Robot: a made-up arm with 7 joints.
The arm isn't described. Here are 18 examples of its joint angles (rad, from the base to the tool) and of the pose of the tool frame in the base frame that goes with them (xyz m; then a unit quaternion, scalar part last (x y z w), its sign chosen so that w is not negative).
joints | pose
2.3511 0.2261 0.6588 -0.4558 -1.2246 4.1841 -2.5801 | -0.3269 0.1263 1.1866 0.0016 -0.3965 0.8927 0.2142
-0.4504 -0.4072 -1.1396 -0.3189 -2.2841 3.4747 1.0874 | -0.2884 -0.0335 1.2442 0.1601 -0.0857 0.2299 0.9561
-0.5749 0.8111 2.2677 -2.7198 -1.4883 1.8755 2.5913 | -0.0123 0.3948 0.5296 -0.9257 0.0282 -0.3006 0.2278
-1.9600 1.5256 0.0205 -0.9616 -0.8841 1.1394 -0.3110 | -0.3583 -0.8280 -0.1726 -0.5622 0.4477 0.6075 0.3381
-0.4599 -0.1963 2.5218 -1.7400 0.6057 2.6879 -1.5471 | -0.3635 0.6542 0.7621 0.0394 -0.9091 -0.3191 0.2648
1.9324 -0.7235 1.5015 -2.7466 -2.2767 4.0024 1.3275 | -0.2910 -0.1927 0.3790 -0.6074 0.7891 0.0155 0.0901
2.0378 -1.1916 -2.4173 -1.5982 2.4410 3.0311 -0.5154 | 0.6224 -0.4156 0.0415 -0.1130 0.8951 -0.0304 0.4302
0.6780 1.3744 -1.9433 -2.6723 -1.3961 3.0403 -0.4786 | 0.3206 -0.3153 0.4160 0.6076 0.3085 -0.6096 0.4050
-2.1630 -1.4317 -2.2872 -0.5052 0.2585 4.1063 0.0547 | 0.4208 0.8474 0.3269 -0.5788 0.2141 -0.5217 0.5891
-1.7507 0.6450 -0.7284 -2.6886 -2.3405 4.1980 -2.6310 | -0.2688 -0.2607 0.2431 0.3265 0.8528 0.2250 0.3398
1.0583 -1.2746 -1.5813 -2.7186 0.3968 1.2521 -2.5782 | 0.3818 -0.1795 0.3186 0.0336 -0.5740 -0.5661 0.5907
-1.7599 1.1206 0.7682 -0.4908 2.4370 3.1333 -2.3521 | -0.0127 -0.9741 0.4984 0.3100 -0.6004 0.6972 0.2395
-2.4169 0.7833 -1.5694 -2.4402 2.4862 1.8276 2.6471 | -0.4026 0.3829 0.3874 0.4923 -0.5995 -0.4672 0.4242
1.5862 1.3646 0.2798 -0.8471 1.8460 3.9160 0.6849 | -0.0597 0.8957 0.1235 -0.7319 0.5767 -0.0266 0.3620
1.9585 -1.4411 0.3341 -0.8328 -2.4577 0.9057 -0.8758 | 0.2443 -0.8832 0.8579 -0.9015 -0.1006 -0.4179 0.0496
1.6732 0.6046 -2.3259 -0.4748 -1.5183 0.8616 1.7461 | 0.1160 0.4138 1.2986 -0.3308 -0.7284 0.5724 0.1798
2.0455 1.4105 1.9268 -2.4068 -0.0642 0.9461 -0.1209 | -0.4692 -0.1814 0.5150 -0.6936 0.4717 -0.2834 0.4649
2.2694 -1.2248 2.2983 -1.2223 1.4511 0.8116 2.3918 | 0.2445 -0.9300 0.1609 0.3598 0.6958 0.6164 0.0809
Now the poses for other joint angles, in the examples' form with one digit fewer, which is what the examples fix.
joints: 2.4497 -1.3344 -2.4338 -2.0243 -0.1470 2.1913 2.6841
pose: 0.656 0.048 -0.100 0.223 -0.816 -0.444 0.297
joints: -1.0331 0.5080 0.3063 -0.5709 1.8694 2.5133 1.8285
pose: 0.427 -0.647 1.024 0.089 0.425 0.086 0.897
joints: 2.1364 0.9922 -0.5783 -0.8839 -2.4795 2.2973 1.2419
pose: -0.319 0.961 0.435 -0.016 0.451 0.889 0.070
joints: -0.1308 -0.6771 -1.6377 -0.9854 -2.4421 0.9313 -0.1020
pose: -0.686 -0.412 0.993 0.026 -0.757 -0.618 0.213
